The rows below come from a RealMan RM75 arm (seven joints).
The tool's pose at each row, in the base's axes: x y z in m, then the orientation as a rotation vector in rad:
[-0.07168, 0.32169, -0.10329, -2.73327, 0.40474, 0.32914]
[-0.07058, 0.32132, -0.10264, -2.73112, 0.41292, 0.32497]
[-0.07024, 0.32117, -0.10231, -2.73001, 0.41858, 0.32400]
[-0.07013, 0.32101, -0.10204, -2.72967, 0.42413, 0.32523]
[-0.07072, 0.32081, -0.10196, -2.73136, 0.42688, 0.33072]
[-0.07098, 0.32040, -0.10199, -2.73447, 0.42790, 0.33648]
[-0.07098, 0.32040, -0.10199, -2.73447, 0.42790, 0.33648]
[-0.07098, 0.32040, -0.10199, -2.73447, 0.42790, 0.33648]
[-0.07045, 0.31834, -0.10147, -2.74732, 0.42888, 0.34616]
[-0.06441, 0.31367, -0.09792, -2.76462, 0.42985, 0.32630]
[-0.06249, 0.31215, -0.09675, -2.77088, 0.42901, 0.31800]
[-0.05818, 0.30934, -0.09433, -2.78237, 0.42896, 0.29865]
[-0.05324, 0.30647, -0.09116, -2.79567, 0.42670, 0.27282]
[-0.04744, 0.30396, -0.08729, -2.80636, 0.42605, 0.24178]
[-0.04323, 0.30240, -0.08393, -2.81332, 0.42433, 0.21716]
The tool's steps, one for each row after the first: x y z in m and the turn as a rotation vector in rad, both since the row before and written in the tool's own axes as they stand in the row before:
[0.00093, -0.00022, -0.00092, 0.00257, 0.00353, 0.00514]
[0.00026, -0.00008, -0.00041, 0.00101, 0.00124, 0.00382]
[0.00007, 0.00002, -0.00032, -0.00019, -0.00008, 0.00405]
[-0.00052, 0.00035, -0.00005, -0.00291, -0.00290, 0.00267]
[-0.00013, 0.00046, -0.00008, -0.00426, -0.00302, 0.00149]
[0.00000, 0.00000, 0.00000, 0.00000, 0.00000, 0.00000]
[0.00000, 0.00000, 0.00000, 0.00000, 0.00000, 0.00000]
[0.00086, 0.00150, -0.00134, -0.01451, -0.00351, 0.00197]
[0.00574, 0.00115, -0.00605, -0.01261, 0.01703, -0.00192]
[0.00185, 0.00041, -0.00194, -0.00431, 0.00672, -0.00165]
[0.00409, 0.00047, -0.00392, -0.00726, 0.01522, -0.00247]
[0.00456, 0.00016, -0.00467, -0.00779, 0.01955, -0.00474]
[0.00521, -0.00057, -0.00524, -0.00467, 0.02264, -0.00411]
[0.00368, -0.00076, -0.00416, -0.00237, 0.01750, -0.00402]

